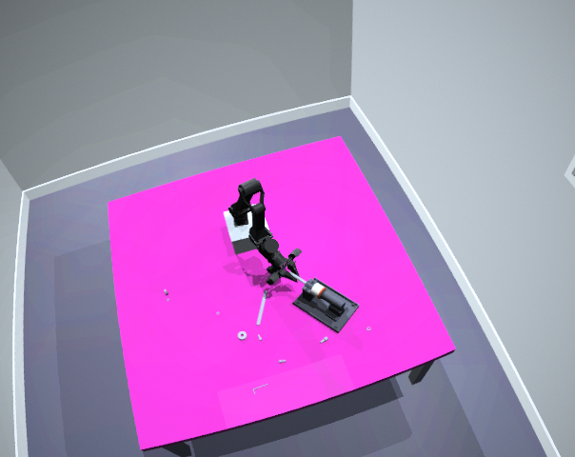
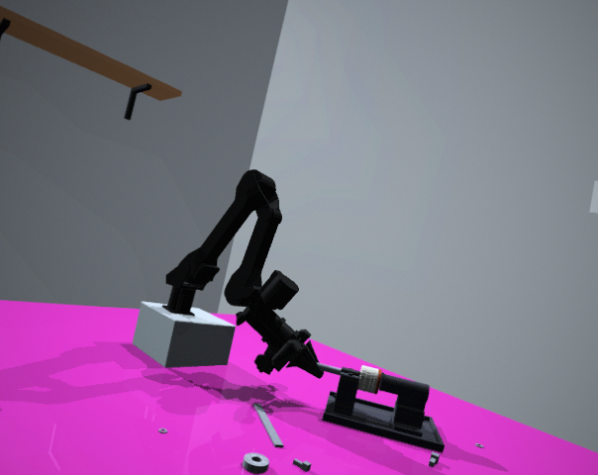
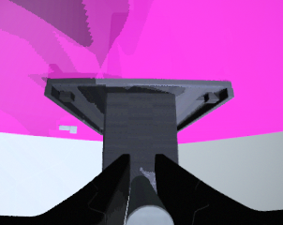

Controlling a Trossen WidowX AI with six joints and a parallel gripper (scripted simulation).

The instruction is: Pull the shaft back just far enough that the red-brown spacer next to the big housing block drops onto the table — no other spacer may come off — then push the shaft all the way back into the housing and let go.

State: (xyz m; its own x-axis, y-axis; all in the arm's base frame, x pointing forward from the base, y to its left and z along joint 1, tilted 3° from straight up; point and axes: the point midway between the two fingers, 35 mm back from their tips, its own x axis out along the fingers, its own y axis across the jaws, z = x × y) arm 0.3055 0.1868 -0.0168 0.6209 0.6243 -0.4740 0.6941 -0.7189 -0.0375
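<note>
Right now my gripper tip is 2 cm short of the grey shaft, 2 cm to the right of it and 2 cm below it. The rest, counted from my gripper tip: grey flat bar 7 cm ahead, 17 cm to the right, 6 cm below; then white spacer 7 cm ahead, 6 cm to the left, 2 cm above; then red-brown spacer 8 cm ahead, 8 cm to the left, 2 cm above.
</note>
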